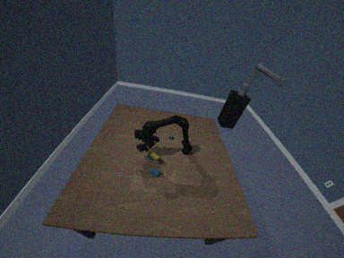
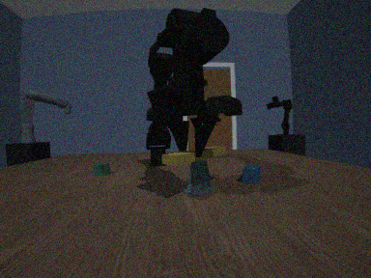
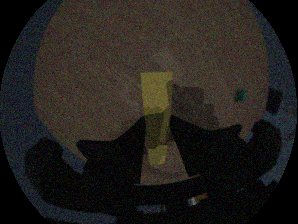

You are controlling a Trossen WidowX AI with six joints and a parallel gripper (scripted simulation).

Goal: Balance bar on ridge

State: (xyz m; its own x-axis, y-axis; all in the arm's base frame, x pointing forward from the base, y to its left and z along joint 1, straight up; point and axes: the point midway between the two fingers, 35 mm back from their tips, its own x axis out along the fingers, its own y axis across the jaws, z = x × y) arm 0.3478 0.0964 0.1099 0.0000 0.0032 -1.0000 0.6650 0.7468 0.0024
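The yellow bar lies 2 cm behind my gripper tip and 2 cm to the left of it. The rest, counted from my gripper tip: blue cube 8 cm behind, 16 cm to the left, 6 cm below; then dark green block 20 cm behind, 26 cm to the right, 6 cm below.
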